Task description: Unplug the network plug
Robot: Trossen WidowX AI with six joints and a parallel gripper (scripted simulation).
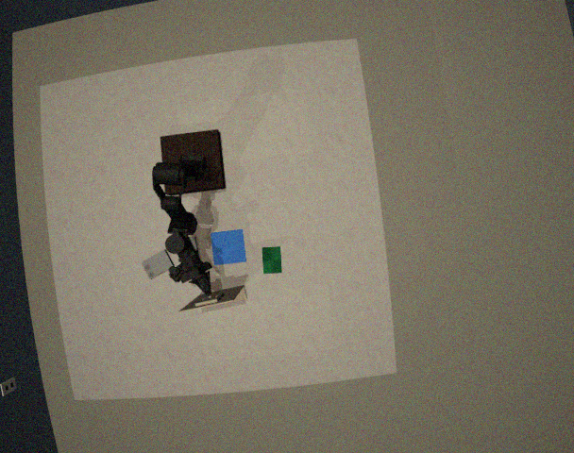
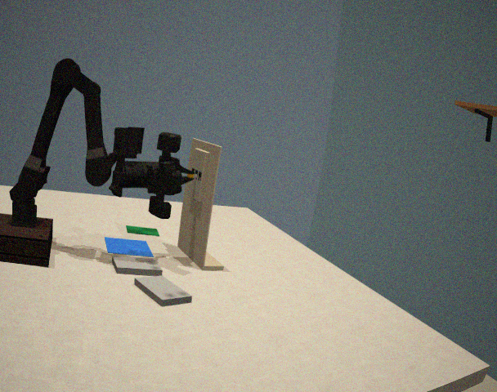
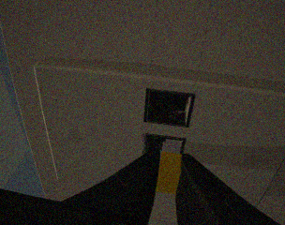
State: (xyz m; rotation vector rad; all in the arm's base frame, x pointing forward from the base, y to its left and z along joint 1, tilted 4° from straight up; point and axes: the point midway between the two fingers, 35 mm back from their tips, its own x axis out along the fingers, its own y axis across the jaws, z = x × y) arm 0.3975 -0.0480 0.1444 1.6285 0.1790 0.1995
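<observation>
My gripper tip is now 20 cm above the blue square, 13 cm past it and 6 cm to the right of it. The rest, counted from my gripper tip: beige panel: 7 cm below, 3 cm ahead; plug: right at my gripper tip; green patch: 21 cm to the left, 20 cm below, 4 cm behind.
</observation>
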